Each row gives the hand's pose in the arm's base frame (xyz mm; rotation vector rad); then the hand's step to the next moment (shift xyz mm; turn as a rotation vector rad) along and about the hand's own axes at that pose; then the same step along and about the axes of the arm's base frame.
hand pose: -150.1 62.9 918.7 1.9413 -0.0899 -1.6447
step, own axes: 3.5 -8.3 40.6 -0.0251 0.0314 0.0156
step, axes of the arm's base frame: -39.1 -10.3 -9.6 -0.0104 -0.0216 0.0358
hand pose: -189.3 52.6 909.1 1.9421 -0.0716 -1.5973
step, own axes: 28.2 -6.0 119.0 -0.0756 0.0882 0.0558
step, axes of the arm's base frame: -102.0 -56.7 -37.0 -0.0415 -0.0636 0.1041
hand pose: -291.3 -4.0 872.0 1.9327 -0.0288 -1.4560
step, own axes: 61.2 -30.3 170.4 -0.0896 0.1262 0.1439
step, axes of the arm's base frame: -133.8 -90.4 -87.3 -0.1069 -0.1317 0.1260
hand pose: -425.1 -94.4 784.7 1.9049 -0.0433 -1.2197
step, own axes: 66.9 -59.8 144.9 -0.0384 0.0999 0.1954
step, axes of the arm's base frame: -98.1 -83.0 -112.0 -0.1294 -0.1701 0.0629
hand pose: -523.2 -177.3 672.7 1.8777 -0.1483 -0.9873
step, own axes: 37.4 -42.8 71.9 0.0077 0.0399 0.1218
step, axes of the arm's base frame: -37.3 -46.4 -69.7 -0.0664 -0.1098 0.0034
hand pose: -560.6 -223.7 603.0 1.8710 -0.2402 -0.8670
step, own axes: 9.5 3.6 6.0 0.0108 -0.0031 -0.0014
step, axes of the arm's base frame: 3.7 -10.9 -2.6 0.0081 -0.0032 -0.0073
